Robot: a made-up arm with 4 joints.
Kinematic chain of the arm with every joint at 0, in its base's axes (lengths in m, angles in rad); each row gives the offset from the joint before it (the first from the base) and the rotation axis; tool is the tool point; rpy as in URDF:
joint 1: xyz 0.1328 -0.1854 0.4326 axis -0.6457 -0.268 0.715
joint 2: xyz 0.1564 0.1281 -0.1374 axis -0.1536 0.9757 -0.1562
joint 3: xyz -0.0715 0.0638 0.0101 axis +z
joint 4: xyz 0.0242 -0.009 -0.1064 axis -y
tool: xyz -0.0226 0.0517 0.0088 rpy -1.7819 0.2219 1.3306
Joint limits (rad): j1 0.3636..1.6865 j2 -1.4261..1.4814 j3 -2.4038..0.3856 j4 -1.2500..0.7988
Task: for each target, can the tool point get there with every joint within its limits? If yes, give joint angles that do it. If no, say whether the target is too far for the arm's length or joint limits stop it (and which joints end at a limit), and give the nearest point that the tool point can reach.
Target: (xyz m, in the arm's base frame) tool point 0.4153 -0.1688 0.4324
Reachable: no: joint limits stop it (at a limit: joint 1, joint 2, joint 4) | nearest point 0.3184 -0.0115 0.2204 | short by 0.281 m
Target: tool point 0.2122 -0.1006 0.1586
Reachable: yes | joints 1.0022 0.2320 -1.6021 -0.5181
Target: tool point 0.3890 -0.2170 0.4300
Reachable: no: joint limits stop it (at a limit: joint 1, joint 3, joint 4) | nearest point 0.2449 -0.1990 0.1979 | short by 0.274 m
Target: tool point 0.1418 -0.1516 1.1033
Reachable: no: too far | nearest point 0.1808 -0.0346 0.3107 | short by 0.802 m
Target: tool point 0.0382 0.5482 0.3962
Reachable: no: too far | nearest point 0.1433 0.0464 0.2831 | short by 0.525 m
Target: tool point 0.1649 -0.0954 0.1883
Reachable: yes | joints 0.9288 1.0165 -1.6126 -0.2481
